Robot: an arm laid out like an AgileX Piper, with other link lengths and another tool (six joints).
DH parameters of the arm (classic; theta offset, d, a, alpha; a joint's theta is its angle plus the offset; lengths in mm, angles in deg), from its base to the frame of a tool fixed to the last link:
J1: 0 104.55 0 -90
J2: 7.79 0 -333.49 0
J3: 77.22 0 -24.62 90
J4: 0 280.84 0 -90
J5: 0 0 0 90
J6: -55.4 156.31 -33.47 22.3
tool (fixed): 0 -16.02 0 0
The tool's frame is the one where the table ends.
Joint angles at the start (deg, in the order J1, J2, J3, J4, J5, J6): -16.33, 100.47, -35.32, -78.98, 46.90, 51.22
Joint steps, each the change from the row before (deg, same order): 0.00, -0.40, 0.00, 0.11, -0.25, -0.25; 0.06, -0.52, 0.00, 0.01, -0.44, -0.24; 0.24, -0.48, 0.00, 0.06, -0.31, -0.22; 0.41, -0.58, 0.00, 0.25, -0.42, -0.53; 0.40, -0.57, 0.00, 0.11, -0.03, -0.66; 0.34, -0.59, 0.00, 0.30, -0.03, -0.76; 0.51, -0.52, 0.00, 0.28, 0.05, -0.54; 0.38, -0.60, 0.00, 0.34, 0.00, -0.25; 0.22, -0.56, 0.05, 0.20, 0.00, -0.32; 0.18, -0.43, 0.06, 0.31, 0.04, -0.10
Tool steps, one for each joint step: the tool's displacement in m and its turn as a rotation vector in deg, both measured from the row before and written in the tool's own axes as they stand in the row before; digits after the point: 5 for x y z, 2 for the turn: 0.00058, -0.00139, -0.00107, 0.21, -0.25, 0.22; 0.00024, -0.00218, -0.00154, 0.42, -0.46, 0.29; -0.00035, -0.00223, -0.00198, 0.46, -0.45, 0.19; -0.00107, -0.00256, -0.00295, 0.50, -0.73, 0.06; -0.00007, -0.00243, -0.00266, 0.56, -0.45, -0.31; 0.00022, -0.00212, -0.00266, 0.40, -0.40, -0.23; -0.00054, -0.00223, -0.00292, 0.46, -0.38, -0.19; 0.00008, -0.00241, -0.00271, 0.40, -0.21, 0.25; 0.00070, -0.00175, -0.00216, 0.35, -0.16, 0.10; 0.00052, -0.00108, -0.00178, 0.14, -0.02, 0.28
